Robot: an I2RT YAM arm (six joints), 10 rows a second.
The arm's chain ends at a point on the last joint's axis. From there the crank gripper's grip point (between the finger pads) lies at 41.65 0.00 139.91 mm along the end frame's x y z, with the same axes.
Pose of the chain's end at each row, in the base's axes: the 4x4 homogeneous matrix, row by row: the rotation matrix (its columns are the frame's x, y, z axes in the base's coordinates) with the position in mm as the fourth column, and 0 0 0 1 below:
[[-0.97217 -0.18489 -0.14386 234.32], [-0.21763 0.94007 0.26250 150.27], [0.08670 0.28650 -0.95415 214.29], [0 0 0 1]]
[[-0.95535 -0.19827 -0.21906 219.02], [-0.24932 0.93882 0.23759 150.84], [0.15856 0.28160 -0.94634 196.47], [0 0 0 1]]
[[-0.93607 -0.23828 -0.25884 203.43], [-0.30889 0.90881 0.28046 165.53], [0.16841 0.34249 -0.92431 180.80], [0 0 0 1]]
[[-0.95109 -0.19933 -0.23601 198.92], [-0.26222 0.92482 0.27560 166.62], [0.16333 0.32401 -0.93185 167.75], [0 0 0 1]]
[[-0.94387 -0.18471 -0.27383 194.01], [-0.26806 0.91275 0.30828 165.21], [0.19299 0.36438 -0.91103 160.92], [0 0 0 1]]
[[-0.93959 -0.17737 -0.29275 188.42], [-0.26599 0.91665 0.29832 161.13], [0.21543 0.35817 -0.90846 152.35], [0 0 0 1]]
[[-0.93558 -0.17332 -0.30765 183.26], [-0.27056 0.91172 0.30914 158.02], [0.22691 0.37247 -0.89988 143.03], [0 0 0 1]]
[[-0.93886 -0.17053 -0.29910 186.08], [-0.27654 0.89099 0.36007 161.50], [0.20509 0.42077 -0.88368 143.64], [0 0 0 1]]
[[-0.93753 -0.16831 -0.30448 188.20], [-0.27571 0.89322 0.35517 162.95], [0.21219 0.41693 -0.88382 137.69], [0 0 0 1]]
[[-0.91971 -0.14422 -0.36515 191.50], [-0.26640 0.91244 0.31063 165.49], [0.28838 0.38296 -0.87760 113.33], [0 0 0 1]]
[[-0.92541 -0.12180 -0.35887 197.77], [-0.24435 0.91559 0.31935 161.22], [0.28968 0.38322 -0.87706 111.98], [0 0 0 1]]
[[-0.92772 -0.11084 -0.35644 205.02], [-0.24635 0.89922 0.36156 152.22], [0.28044 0.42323 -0.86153 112.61], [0 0 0 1]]
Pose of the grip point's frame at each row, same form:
[[-0.97217 -0.18489 -0.14386 173.70], [-0.21763 0.94007 0.26250 177.93], [0.08670 0.28650 -0.95415 84.41], [0 0 0 1]]
[[-0.95535 -0.19827 -0.21906 148.58], [-0.24932 0.93882 0.23759 173.70], [0.15856 0.28160 -0.94634 70.67], [0 0 0 1]]
[[-0.93607 -0.23828 -0.25884 128.23], [-0.30889 0.90881 0.28046 191.90], [0.16841 0.34249 -0.92431 58.49], [0 0 0 1]]
[[-0.95109 -0.19933 -0.23601 126.29], [-0.26222 0.92482 0.27560 194.26], [0.16333 0.32401 -0.93185 44.18], [0 0 0 1]]
[[-0.94387 -0.18471 -0.27383 116.39], [-0.26806 0.91275 0.30828 197.18], [0.19299 0.36438 -0.91103 41.50], [0 0 0 1]]
[[-0.93959 -0.17737 -0.29275 108.33], [-0.26599 0.91665 0.29832 191.79], [0.21543 0.35817 -0.90846 34.22], [0 0 0 1]]
[[-0.93558 -0.17332 -0.30765 101.25], [-0.27056 0.91172 0.30914 190.00], [0.22691 0.37247 -0.89988 26.58], [0 0 0 1]]
[[-0.93886 -0.17053 -0.29910 105.13], [-0.27654 0.89099 0.36007 200.36], [0.20509 0.42077 -0.88368 28.55], [0 0 0 1]]
[[-0.93753 -0.16831 -0.30448 106.55], [-0.27571 0.89322 0.35517 201.16], [0.21219 0.41693 -0.88382 22.87], [0 0 0 1]]
[[-0.91971 -0.14422 -0.36515 102.11], [-0.26640 0.91244 0.31063 197.85], [0.28838 0.38296 -0.87760 2.56], [0 0 0 1]]
[[-0.92541 -0.12180 -0.35887 109.02], [-0.24435 0.91559 0.31935 195.72], [0.28968 0.38322 -0.87706 1.34], [0 0 0 1]]
[[-0.92772 -0.11084 -0.35644 116.51], [-0.24635 0.89922 0.36156 192.55], [0.28044 0.42323 -0.86153 3.75], [0 0 0 1]]

